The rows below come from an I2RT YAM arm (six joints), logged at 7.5 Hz.
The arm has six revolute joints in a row. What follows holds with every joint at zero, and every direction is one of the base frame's. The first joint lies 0.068 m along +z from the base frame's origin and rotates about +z. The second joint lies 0.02 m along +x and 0.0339 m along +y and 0.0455 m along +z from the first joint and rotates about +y. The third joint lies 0.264 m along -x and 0.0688 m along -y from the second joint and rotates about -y. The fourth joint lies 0.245 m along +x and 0.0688 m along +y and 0.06 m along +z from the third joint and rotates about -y. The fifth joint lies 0.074 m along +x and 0.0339 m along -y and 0.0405 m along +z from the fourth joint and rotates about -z. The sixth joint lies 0.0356 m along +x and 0.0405 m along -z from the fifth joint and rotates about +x. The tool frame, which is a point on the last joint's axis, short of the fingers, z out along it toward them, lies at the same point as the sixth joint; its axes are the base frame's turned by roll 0, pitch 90 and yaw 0 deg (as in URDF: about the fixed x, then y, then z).
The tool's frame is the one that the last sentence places.
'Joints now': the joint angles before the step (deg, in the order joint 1, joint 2, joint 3, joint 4, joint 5, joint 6). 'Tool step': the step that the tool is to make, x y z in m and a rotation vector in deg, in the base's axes. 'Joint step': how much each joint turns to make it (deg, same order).
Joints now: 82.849, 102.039, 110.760, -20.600, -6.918, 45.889
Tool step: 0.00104, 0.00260, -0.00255, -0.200, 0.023, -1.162
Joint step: -0.001, 0.438, 0.002, 0.262, 1.136, 0.240
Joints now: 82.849, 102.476, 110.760, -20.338, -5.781, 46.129
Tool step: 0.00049, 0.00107, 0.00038, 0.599, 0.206, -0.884
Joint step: 0.022, 0.131, -0.022, 0.764, 0.830, 0.459
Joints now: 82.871, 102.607, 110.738, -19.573, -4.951, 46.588
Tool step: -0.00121, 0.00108, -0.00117, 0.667, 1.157, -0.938
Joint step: 0.262, -0.066, -0.656, 1.224, 0.940, 1.442
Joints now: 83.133, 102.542, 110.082, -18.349, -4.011, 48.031
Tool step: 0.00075, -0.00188, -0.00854, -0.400, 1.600, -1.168
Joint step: -0.066, -1.071, -3.168, 1.616, 0.786, 1.726
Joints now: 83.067, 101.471, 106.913, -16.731, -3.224, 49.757
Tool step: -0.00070, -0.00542, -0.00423, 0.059, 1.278, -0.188
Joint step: 0.000, -1.617, -2.950, 1.311, -0.066, 1.290
